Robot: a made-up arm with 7 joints. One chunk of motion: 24 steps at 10 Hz.
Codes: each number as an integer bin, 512 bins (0 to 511) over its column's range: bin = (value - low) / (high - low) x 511, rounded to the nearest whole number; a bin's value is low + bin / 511 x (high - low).
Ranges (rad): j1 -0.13..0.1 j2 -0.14..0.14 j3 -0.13..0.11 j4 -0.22..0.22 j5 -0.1..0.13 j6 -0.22..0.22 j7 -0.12..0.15
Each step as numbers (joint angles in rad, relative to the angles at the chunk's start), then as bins.
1 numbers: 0.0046 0.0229 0.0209 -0.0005 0.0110 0.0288 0.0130
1 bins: 299 297 321 255 247 289 252
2 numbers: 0.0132 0.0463 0.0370 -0.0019 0.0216 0.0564 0.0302
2 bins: 318 340 356 253 270 321 284
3 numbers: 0.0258 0.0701 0.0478 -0.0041 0.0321 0.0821 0.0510
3 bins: 346 383 379 251 293 351 324
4 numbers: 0.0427 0.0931 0.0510 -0.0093 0.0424 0.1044 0.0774
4 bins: 384 425 385 245 316 377 374
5 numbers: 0.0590 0.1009 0.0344 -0.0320 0.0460 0.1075 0.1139
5 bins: 420 440 350 218 324 380 443
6 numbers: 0.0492 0.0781 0.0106 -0.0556 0.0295 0.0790 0.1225
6 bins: 398 398 299 191 288 347 459
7 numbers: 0.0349 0.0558 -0.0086 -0.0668 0.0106 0.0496 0.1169
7 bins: 366 357 258 178 246 313 448
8 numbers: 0.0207 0.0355 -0.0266 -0.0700 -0.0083 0.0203 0.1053
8 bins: 335 320 220 174 204 279 426
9 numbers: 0.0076 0.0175 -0.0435 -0.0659 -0.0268 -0.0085 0.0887
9 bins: 306 287 184 179 163 246 395
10 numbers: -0.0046 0.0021 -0.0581 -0.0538 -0.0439 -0.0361 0.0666
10 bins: 279 259 153 193 125 214 353
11 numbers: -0.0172 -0.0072 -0.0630 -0.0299 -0.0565 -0.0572 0.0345
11 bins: 251 242 143 221 97 189 292
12 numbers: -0.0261 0.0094 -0.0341 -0.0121 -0.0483 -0.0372 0.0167
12 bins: 231 273 204 241 115 212 259
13 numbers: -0.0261 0.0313 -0.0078 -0.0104 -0.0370 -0.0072 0.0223
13 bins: 231 313 260 243 140 247 269
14 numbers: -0.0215 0.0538 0.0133 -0.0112 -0.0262 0.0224 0.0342
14 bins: 241 354 305 242 164 282 292
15 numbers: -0.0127 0.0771 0.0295 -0.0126 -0.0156 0.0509 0.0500
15 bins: 261 396 340 241 188 315 322
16 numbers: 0.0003 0.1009 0.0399 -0.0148 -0.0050 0.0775 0.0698
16 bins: 289 440 362 238 211 346 359
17 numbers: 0.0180 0.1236 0.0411 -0.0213 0.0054 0.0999 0.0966
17 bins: 329 481 364 231 234 372 410
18 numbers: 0.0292 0.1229 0.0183 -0.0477 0.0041 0.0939 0.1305
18 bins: 354 480 316 200 231 365 474
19 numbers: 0.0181 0.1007 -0.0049 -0.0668 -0.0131 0.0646 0.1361
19 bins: 329 439 266 178 193 331 485
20 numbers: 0.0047 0.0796 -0.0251 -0.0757 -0.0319 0.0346 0.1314
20 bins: 299 401 223 168 151 296 476
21 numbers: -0.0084 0.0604 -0.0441 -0.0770 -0.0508 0.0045 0.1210
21 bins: 270 366 183 166 109 261 456
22 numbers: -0.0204 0.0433 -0.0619 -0.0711 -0.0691 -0.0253 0.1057
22 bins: 244 335 145 173 69 226 427
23 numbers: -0.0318 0.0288 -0.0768 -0.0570 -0.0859 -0.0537 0.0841
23 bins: 218 308 113 189 31 193 386
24 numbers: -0.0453 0.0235 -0.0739 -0.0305 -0.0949 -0.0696 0.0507
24 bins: 188 298 119 220 11 175 323
